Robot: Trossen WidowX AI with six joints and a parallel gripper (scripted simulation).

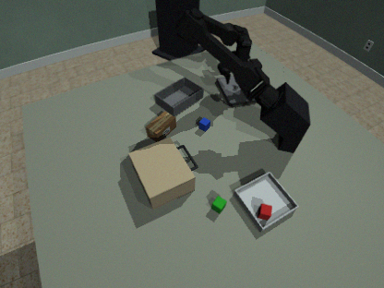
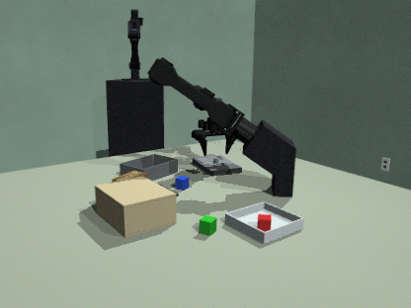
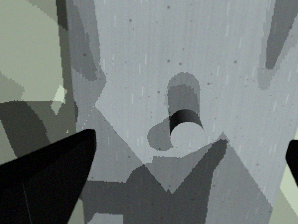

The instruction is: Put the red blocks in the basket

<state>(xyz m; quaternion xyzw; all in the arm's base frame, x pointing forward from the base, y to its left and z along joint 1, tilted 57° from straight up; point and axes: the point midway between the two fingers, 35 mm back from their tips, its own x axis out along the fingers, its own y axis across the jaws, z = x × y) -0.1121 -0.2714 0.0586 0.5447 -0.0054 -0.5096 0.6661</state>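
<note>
The knobbed lid lies 60 mm below my hand. From my hand the other things lie so: blue block: 280 mm ahead, 20 mm to the left, 60 mm below; then brown box: 400 mm ahead, 110 mm to the right, 50 mm below; then shallow tray: 430 mm ahead, 350 mm to the left, 70 mm below.
</note>
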